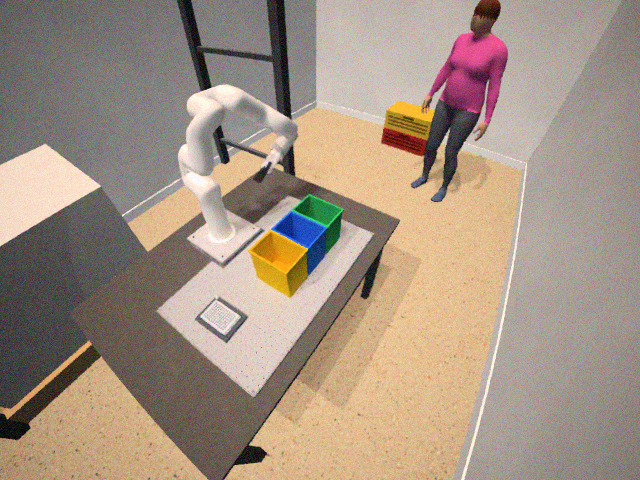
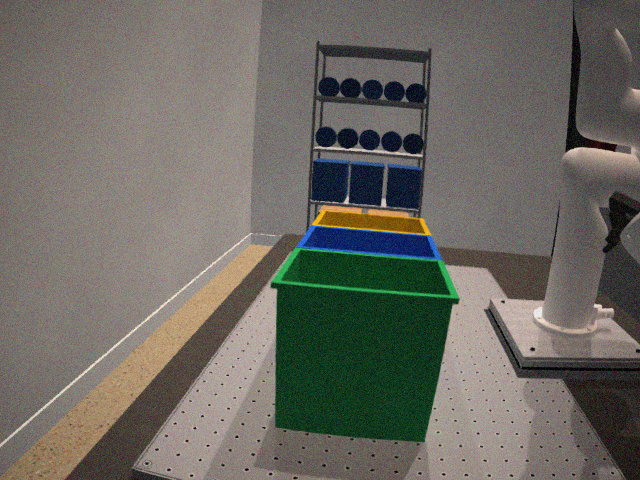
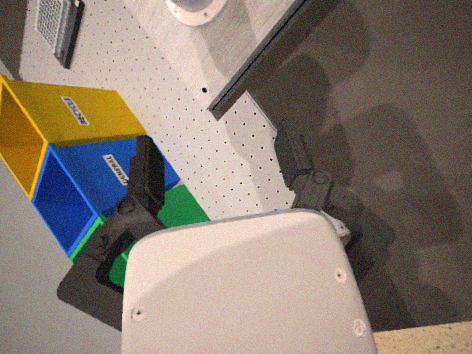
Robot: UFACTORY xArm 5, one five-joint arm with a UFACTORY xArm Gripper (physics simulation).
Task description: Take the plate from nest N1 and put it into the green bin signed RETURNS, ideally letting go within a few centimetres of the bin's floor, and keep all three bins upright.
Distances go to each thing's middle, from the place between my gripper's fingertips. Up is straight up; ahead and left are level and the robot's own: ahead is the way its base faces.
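The blue bin (image 2: pixel 317 237) is 33 cm ahead of my hand, 13 cm to the right of it and 11 cm below it. Counted from my hand as well, the white gridded plate (image 1: pixel 217 315) is 54 cm to the right, 24 cm ahead and 18 cm below, while the yellow bin (image 1: pixel 281 263) is 32 cm ahead, 26 cm to the right and 11 cm below. As for the green bin (image 2: pixel 360 338), my hand is 33 cm short of it and 11 cm above it.
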